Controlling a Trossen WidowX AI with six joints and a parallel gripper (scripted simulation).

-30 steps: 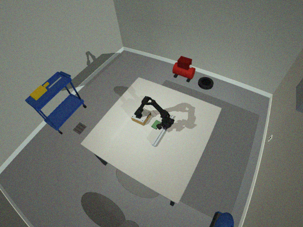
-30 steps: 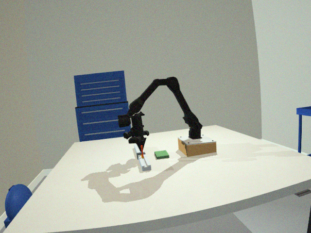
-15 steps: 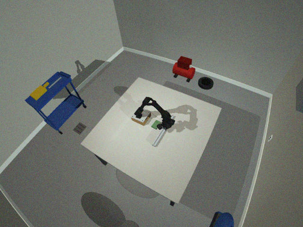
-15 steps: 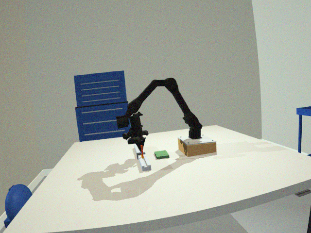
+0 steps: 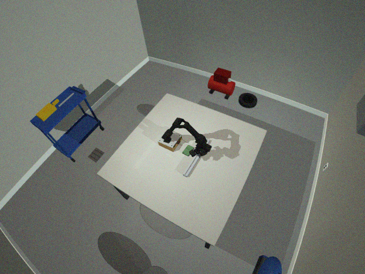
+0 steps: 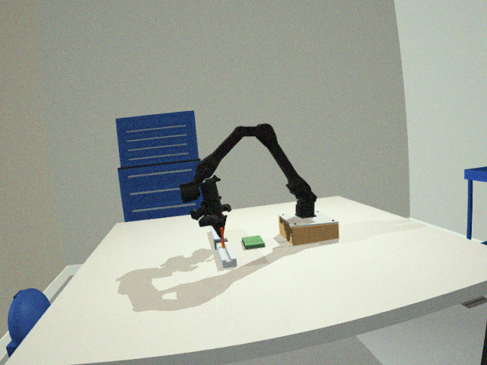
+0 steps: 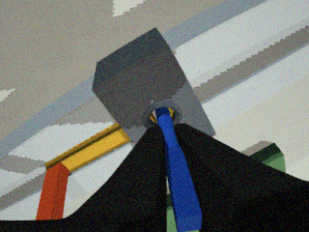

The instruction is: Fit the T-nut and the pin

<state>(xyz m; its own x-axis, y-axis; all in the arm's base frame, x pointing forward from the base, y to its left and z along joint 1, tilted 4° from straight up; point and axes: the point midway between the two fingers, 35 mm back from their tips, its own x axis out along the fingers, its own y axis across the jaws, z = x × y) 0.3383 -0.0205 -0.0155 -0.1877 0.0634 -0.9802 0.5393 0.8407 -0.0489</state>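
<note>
My gripper tip is now right at the blue pin. Also, from my gripper tip: aluminum rail (2 cm below, 1 cm to the right); then green tray (13 cm behind, 3 cm below).
</note>
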